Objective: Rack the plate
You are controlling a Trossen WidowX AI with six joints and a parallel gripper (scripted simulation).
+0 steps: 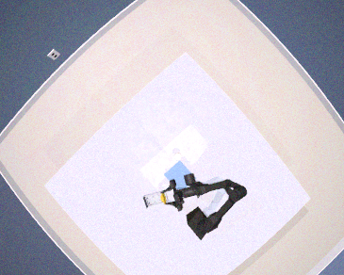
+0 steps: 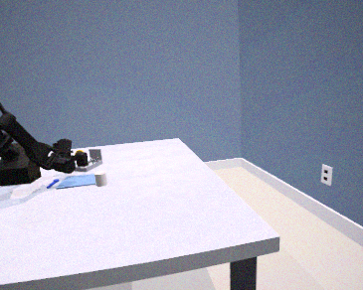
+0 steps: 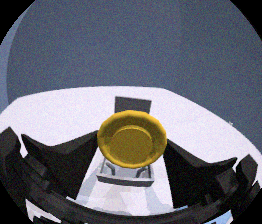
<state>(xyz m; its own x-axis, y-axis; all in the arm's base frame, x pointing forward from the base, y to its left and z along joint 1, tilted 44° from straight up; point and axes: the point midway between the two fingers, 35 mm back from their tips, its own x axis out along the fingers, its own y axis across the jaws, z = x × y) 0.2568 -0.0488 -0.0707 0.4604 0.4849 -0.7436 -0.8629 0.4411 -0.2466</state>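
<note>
Right now my gripper tip is 20 mm short of the dish rack, 40 mm to the right of it and 50 mm above it. The rest, counted from my gripper tip: blue utensil: 100 mm behind, 150 mm to the right, 70 mm below; then plate: 10 mm to the right; then pale cup: 110 mm ahead, 240 mm to the right, 40 mm below.
</note>
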